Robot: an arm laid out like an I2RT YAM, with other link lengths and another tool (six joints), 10 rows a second.
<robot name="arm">
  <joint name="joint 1" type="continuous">
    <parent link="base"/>
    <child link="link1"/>
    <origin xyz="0 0 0.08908" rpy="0 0 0"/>
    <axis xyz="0 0 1"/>
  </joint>
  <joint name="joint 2" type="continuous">
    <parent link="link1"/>
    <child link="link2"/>
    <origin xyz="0.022 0.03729 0.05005" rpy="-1.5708 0 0"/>
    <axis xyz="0 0 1"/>
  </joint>
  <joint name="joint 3" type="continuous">
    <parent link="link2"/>
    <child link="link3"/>
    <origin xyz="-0.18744 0 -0.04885" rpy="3.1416 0 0"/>
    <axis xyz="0 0 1"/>
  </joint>
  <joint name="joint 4" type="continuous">
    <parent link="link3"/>
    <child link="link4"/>
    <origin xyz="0.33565 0.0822 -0.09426" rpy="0 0 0"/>
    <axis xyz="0 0 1"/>
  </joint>
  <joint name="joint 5" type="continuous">
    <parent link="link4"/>
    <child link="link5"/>
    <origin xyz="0.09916 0.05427 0.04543" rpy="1.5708 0 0"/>
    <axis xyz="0 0 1"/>
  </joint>
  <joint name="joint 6" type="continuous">
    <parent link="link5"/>
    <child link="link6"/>
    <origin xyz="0.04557 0 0.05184" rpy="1.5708 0 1.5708"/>
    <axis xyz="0 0 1"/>
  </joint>
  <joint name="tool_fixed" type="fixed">
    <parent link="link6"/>
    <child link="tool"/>
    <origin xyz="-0.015 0.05 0.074" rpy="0 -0.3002 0.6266"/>
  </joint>
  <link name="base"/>
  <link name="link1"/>
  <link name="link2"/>
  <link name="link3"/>
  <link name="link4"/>
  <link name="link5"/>
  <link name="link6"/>
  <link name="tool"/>
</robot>
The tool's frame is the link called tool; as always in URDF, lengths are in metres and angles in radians. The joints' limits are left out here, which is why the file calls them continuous.
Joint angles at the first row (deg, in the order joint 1, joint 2, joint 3, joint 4, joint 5, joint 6):
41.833, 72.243, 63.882, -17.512, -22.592, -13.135
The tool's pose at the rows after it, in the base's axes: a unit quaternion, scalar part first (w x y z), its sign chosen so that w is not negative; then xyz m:
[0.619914 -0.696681 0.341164 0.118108 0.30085 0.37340 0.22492]
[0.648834 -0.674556 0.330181 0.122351 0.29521 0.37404 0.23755]
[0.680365 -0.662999 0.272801 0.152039 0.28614 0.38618 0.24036]
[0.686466 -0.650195 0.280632 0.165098 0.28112 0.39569 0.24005]
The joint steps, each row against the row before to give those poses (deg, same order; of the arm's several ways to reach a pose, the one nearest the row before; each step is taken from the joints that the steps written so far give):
0.003, -3.775, -2.769, 2.248, 5.783, 2.975
0.132, -3.871, -3.359, 3.917, -0.596, 2.305
0.499, -1.748, -4.305, 8.447, -5.570, 0.428
1.133, 0.947, -0.012, 2.024, 0.705, 2.797

